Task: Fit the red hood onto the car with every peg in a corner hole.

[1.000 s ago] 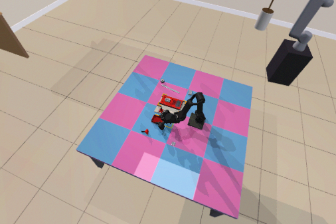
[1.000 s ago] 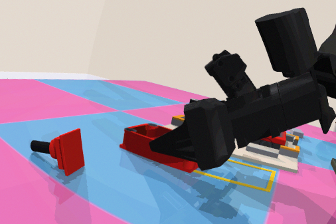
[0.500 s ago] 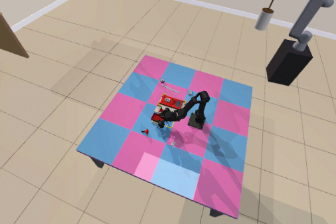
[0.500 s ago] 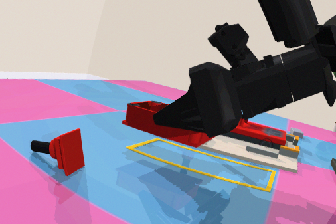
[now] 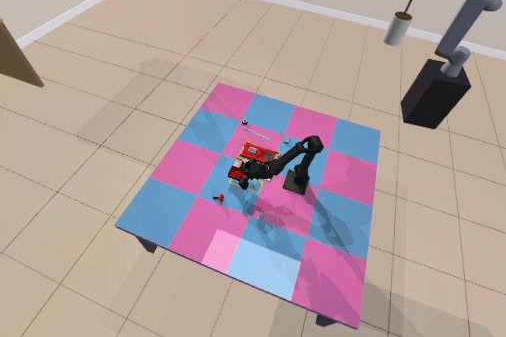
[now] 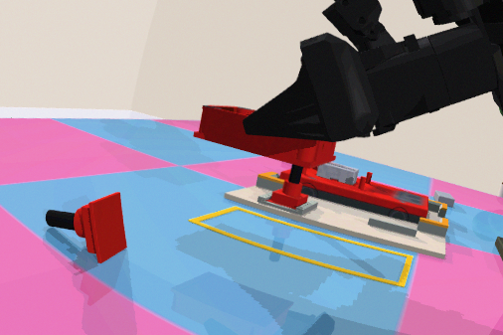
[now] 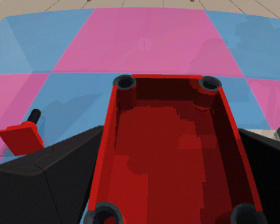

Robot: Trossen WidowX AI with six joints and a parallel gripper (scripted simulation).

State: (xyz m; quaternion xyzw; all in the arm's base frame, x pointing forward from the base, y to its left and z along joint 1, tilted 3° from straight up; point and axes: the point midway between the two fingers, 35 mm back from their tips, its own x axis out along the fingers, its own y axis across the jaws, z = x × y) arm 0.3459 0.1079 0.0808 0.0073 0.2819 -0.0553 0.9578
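The red hood lies 10 mm below my gripper tip and 10 mm behind it. The rest, counted from my gripper tip: grey jig (190 mm to the right, 80 mm below, 80 mm behind); grey engine block (220 mm to the right, 60 mm below, 40 mm behind).
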